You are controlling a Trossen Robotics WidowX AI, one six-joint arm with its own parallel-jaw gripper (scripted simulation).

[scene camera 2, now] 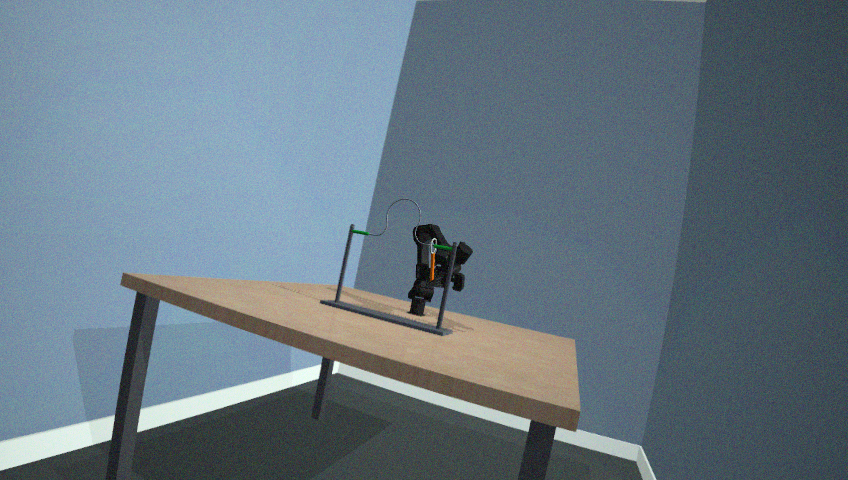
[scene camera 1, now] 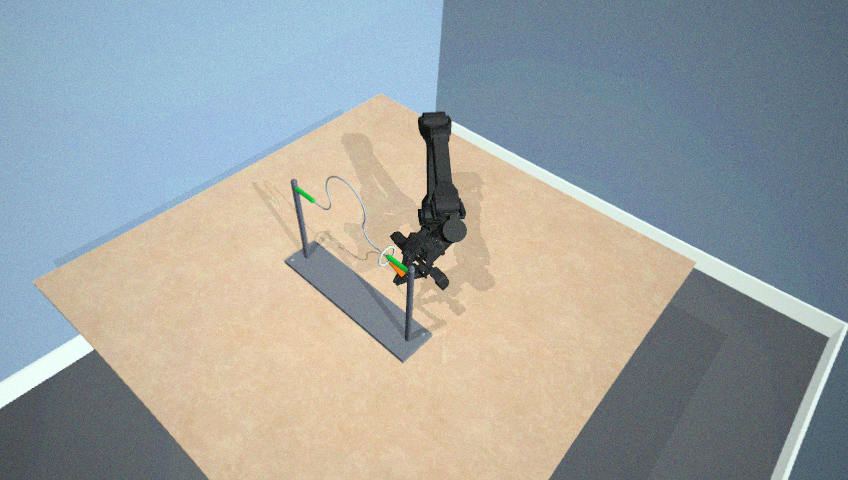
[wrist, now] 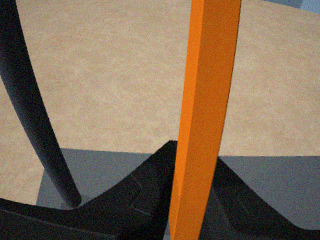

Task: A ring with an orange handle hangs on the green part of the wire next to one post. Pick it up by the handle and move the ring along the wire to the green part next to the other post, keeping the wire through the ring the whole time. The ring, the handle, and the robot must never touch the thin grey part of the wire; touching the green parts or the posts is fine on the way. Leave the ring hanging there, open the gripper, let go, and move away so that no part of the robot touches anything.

Labels:
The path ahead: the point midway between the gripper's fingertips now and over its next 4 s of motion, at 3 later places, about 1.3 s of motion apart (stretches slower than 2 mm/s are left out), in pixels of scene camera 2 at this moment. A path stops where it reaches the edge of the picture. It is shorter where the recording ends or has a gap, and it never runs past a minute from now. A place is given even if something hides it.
My gripper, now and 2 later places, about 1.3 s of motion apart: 427, 284; 432, 290; 441, 284

